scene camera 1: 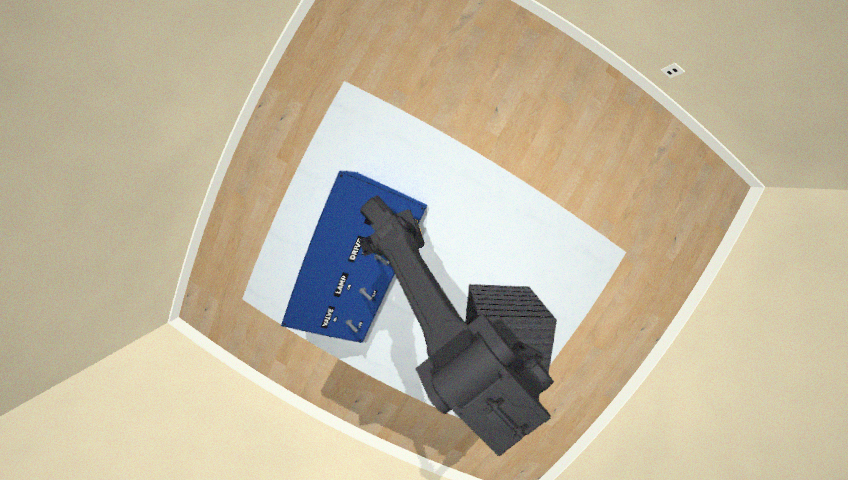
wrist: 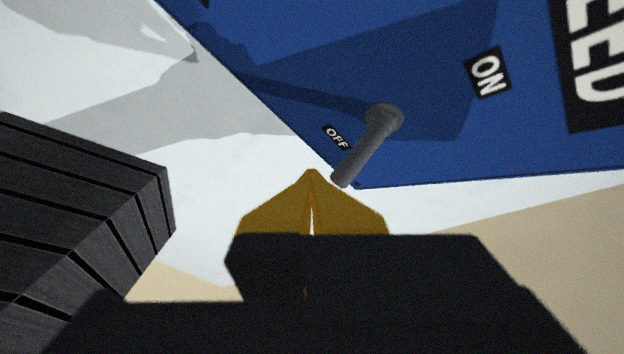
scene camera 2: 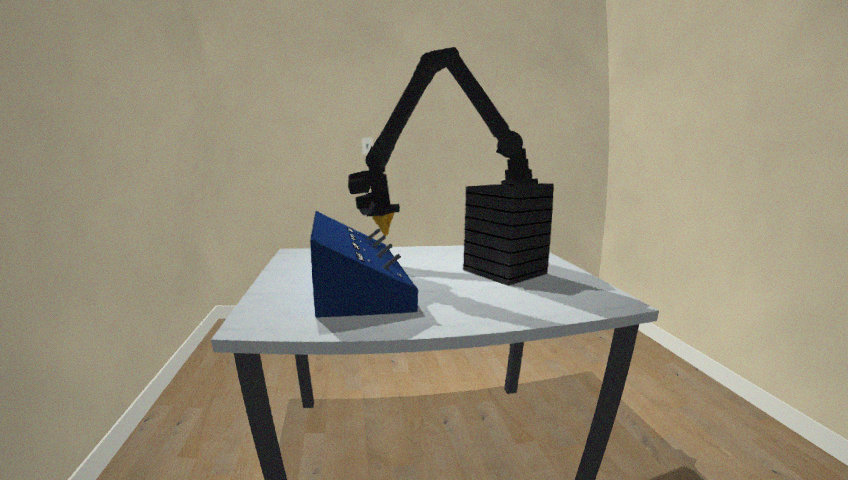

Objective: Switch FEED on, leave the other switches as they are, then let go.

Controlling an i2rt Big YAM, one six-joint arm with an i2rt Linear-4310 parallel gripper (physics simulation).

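Frame: origin at the arm's base, x ahead, y left, z up, level; millimetres.
Seen in the pictures: gripper, between the fingertips: (wrist: 311, 176) (scene camera 2: 386, 235); arm's base, origin of its link: (scene camera 1: 518, 365) (scene camera 2: 519, 184).
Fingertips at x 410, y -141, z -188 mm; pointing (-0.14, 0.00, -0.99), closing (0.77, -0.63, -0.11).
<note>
Pixels of each thing's top centre, then the offset from my fingertips to it. "spot": a spot on its surface instead. Level surfaces: height alone.
- grey FEED lever, centre of its top: (wrist: 364, 172) 25 mm up, 39 mm ahead, 2 mm left
- partly visible FEED nameplate, a spot on its surface: (wrist: 595, 60) spot: 20 mm up, 119 mm ahead, 2 mm right
- LAMP lever, centre of its top: (scene camera 1: 365, 297) 25 mm up, 20 mm ahead, 241 mm left
- VALVE lever, centre of its top: (scene camera 1: 351, 329) 25 mm up, 11 mm ahead, 361 mm left
- DRIVE nameplate, a spot on its surface: (scene camera 1: 355, 249) spot: 22 mm up, 112 mm ahead, 129 mm left
- white table, height of its surface: 107 mm down
A blue sloped switch panel (scene camera 1: 315, 255) (scene camera 2: 357, 291) (wrist: 425, 165) stands on the table. In the wrist view the grey FEED lever (wrist: 362, 150) leans toward its OFF label (wrist: 337, 137); the ON label (wrist: 489, 73) lies on the other side of its base, beside the partly visible FEED nameplate (wrist: 595, 60). My gripper (scene camera 2: 385, 233) (wrist: 311, 176) is shut and empty. Its yellow fingertips are close beside the free end of the FEED lever, on the OFF side; whether they touch it I cannot tell. In scene camera 1 the arm hides the FEED switch and the fingertips.
The LAMP lever (scene camera 1: 365, 293) and VALVE lever (scene camera 1: 352, 325) stand on the same panel. The DRIVE nameplate (scene camera 1: 355, 249) shows beside the arm, its lever partly hidden. A black ribbed pedestal (scene camera 1: 505, 301) (scene camera 2: 505, 237) (wrist: 75, 200) carries the arm on the white table (scene camera 1: 357, 118) (scene camera 2: 267, 315).
</note>
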